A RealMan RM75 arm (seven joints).
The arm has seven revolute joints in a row. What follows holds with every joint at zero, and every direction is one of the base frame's. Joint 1 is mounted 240.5 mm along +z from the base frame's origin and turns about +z. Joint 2 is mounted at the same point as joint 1 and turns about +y. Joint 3 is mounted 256 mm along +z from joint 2 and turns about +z. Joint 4 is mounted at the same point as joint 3 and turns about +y. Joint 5 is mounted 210 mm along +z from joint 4 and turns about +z. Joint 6 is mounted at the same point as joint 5 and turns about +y. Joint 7 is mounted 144 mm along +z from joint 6 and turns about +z. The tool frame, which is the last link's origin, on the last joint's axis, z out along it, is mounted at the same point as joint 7; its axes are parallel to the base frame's.
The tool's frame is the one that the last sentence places.
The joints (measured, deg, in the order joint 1, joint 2, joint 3, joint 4, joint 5, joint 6, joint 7), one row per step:
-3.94, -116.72, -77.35, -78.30, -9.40, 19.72, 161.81
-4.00, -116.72, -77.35, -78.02, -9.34, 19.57, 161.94
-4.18, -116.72, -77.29, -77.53, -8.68, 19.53, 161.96
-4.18, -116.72, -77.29, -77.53, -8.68, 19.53, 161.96
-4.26, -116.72, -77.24, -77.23, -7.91, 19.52, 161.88
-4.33, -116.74, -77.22, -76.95, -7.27, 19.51, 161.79
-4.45, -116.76, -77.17, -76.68, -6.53, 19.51, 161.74
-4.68, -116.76, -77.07, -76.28, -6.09, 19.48, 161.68
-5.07, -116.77, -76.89, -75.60, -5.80, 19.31, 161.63
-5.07, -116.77, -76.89, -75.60, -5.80, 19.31, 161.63
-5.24, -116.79, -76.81, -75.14, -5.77, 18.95, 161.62
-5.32, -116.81, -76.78, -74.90, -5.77, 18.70, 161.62
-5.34, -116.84, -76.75, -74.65, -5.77, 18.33, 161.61
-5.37, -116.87, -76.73, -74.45, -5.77, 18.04, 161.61
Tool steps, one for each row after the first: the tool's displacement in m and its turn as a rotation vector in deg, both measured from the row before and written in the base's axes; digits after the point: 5 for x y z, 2 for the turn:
-0.00091, 0.00003, -0.00041, -0.07, 0.20, -0.01
-0.00169, 0.00014, -0.00087, -0.26, 0.77, -0.01
0.00000, 0.00000, 0.00000, 0.00, 0.00, 0.00
-0.00138, -0.00003, -0.00036, -0.16, 0.75, -0.04
-0.00125, -0.00004, -0.00036, -0.12, 0.59, 0.01
-0.00088, 0.00018, -0.00042, -0.17, 0.72, -0.10
-0.00071, 0.00040, -0.00101, -0.24, 0.47, -0.06
-0.00071, 0.00071, -0.00201, -0.35, 0.37, -0.09
0.00000, 0.00000, 0.00000, 0.00, 0.00, 0.00
-0.00051, 0.00034, -0.00112, -0.08, 0.04, -0.11
-0.00017, 0.00022, -0.00054, 0.00, -0.02, -0.09
-0.00030, 0.00005, -0.00051, 0.06, -0.06, -0.12
-0.00015, 0.00010, -0.00042, 0.04, -0.05, -0.10

